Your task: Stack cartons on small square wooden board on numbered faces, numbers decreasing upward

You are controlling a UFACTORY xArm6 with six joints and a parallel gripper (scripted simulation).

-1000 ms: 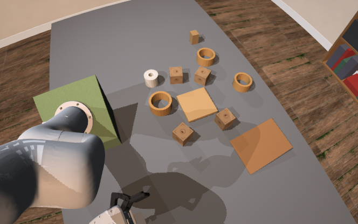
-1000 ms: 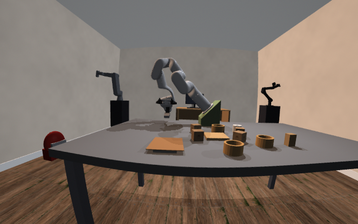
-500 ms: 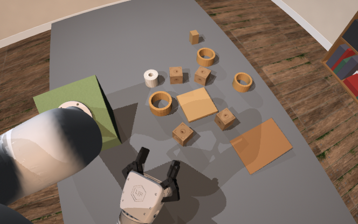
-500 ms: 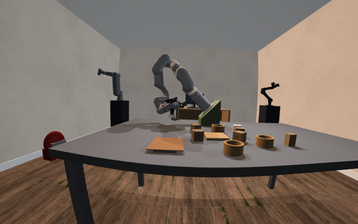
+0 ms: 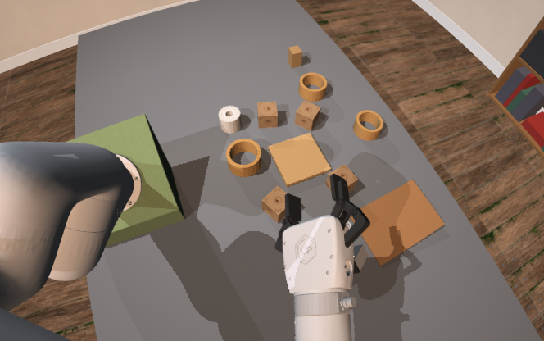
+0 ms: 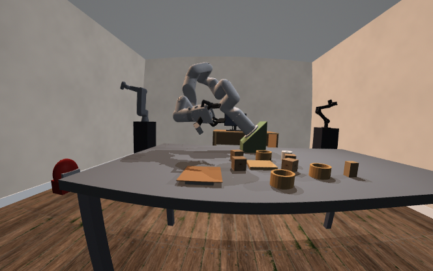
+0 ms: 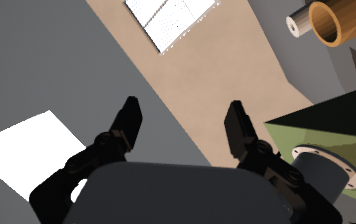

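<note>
Now: hand 230 mm above the square wooden board, 200 mm to the right of it and 70 mm short of it. Also, from my hand: small wooden block (550 mm to the left, 210 mm below, 190 mm ahead); then white roll (360 mm to the left, 210 mm below, 70 mm behind).
</note>
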